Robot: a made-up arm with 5 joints.
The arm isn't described. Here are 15 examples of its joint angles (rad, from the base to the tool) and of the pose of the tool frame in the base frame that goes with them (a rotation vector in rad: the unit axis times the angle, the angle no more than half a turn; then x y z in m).
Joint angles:
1: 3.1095 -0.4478 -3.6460 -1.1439 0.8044
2: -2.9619 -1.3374 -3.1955 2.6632 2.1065
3: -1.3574 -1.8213 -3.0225 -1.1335 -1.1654
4: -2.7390 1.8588 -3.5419 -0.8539 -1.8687
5: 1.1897 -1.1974 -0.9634 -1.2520 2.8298
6: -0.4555 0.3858 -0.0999 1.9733 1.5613
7: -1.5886 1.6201 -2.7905 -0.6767 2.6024
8: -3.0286 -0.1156 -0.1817 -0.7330 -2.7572
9: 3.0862 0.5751 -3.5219 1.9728 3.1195
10: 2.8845 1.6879 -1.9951 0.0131 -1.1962
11: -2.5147 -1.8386 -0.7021 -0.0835 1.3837
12: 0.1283 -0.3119 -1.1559 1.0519 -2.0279
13: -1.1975 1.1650 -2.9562 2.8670 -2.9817
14: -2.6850 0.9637 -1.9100 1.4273 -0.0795
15: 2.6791 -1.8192 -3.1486 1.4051 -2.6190
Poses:
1: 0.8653 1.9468 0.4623 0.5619 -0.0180 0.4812
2: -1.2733 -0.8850 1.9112 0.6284 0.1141 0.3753
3: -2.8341 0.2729 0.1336 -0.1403 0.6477 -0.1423
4: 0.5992 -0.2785 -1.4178 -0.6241 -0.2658 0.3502
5: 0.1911 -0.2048 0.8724 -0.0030 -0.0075 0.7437
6: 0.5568 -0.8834 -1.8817 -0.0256 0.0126 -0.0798
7: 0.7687 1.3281 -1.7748 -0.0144 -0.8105 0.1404
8: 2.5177 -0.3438 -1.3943 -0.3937 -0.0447 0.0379
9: -2.7444 0.0457 1.4524 -0.3090 0.0171 0.8516
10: 1.3159 -2.5933 -0.2862 -0.5891 0.1549 -0.4002
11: -0.2268 -0.5704 1.9586 0.0865 0.0627 0.7353
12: 1.3165 2.4522 0.3417 0.5618 0.0725 0.4250
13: -1.3361 -1.6566 -0.6296 0.2311 -0.5899 0.3059
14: -0.7062 2.5712 0.1226 -0.6346 -0.3117 -0.0455
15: -0.5680 0.3048 -3.0147 0.7277 -0.3628 0.0018
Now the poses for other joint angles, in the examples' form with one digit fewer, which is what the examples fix.
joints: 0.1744 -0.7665 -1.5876 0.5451 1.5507
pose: -1.108 0.911 -1.187 0.196 0.035 0.908
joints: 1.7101 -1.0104 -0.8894 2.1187 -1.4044
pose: 0.042 3.090 -0.336 -0.038 0.272 0.475
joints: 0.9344 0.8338 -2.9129 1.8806 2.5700
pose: -2.014 2.149 0.053 0.409 0.554 0.539
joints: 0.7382 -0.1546 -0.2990 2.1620 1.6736
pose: 1.304 -0.658 -0.598 0.137 0.125 -0.008
